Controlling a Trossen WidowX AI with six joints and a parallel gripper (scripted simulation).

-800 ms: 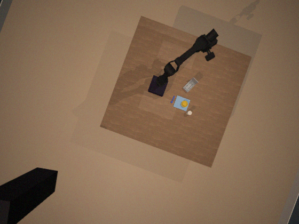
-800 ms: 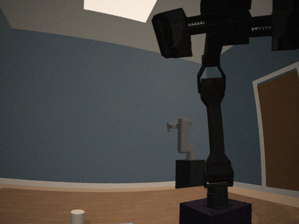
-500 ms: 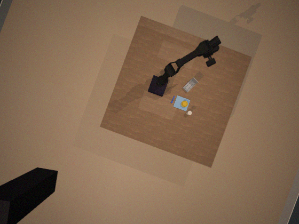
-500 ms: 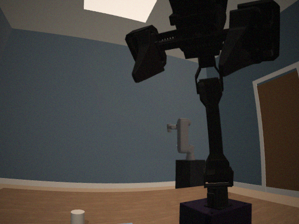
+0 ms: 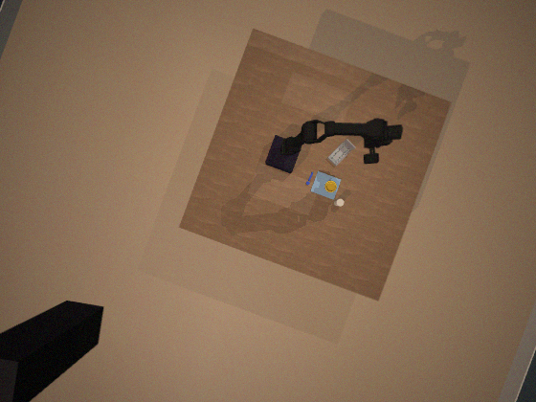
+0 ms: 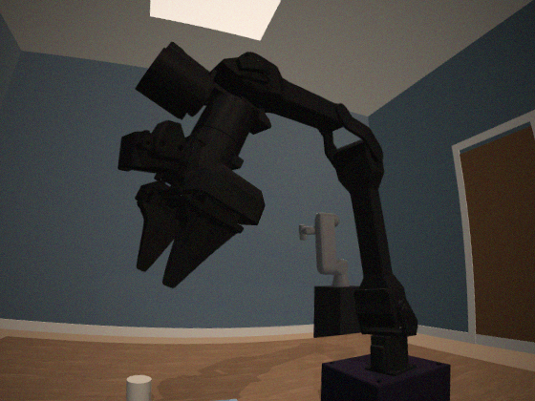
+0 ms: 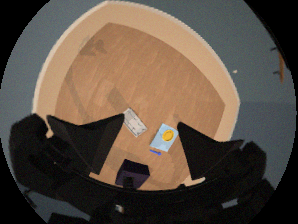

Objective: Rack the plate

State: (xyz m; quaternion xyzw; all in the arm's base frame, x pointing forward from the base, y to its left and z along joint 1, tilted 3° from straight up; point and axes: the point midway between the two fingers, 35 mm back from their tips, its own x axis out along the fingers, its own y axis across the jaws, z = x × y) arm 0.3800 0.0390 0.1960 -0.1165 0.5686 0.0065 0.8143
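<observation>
Right now the yellow plate is 23 cm below my gripper tip, 19 cm to the right of it and 9 cm behind it. Also, from my gripper tip: mat (24 cm below, 18 cm to the right, 12 cm behind); then grey dish rack (22 cm below, 7 cm behind, 2 cm to the left); then white cup (27 cm to the right, 22 cm below, 3 cm behind).
</observation>
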